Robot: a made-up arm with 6 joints. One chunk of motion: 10 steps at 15 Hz.
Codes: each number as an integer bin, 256 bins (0 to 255) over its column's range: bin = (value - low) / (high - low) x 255, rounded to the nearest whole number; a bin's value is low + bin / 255 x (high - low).
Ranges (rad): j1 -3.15..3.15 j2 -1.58..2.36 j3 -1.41..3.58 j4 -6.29..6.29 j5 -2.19..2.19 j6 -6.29..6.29
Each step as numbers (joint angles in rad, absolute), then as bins.
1 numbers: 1.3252 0.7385 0.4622 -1.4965 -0.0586 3.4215
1 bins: 181 150 96 97 124 197
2 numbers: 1.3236 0.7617 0.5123 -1.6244 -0.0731 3.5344
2 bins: 181 152 98 95 123 199
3 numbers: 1.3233 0.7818 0.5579 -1.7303 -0.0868 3.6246
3 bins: 181 153 101 92 122 201
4 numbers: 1.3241 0.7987 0.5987 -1.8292 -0.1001 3.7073
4 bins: 181 154 103 90 122 203
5 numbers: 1.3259 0.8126 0.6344 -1.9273 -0.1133 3.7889
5 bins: 181 155 104 88 121 204
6 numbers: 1.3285 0.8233 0.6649 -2.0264 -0.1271 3.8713
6 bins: 181 156 106 86 120 206
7 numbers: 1.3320 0.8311 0.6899 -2.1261 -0.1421 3.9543
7 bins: 181 156 107 84 119 208
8 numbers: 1.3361 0.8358 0.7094 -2.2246 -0.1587 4.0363
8 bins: 182 156 108 82 118 209
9 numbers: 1.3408 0.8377 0.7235 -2.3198 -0.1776 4.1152
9 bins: 182 156 109 80 117 211
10 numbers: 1.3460 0.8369 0.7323 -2.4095 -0.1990 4.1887
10 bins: 182 156 109 79 116 212
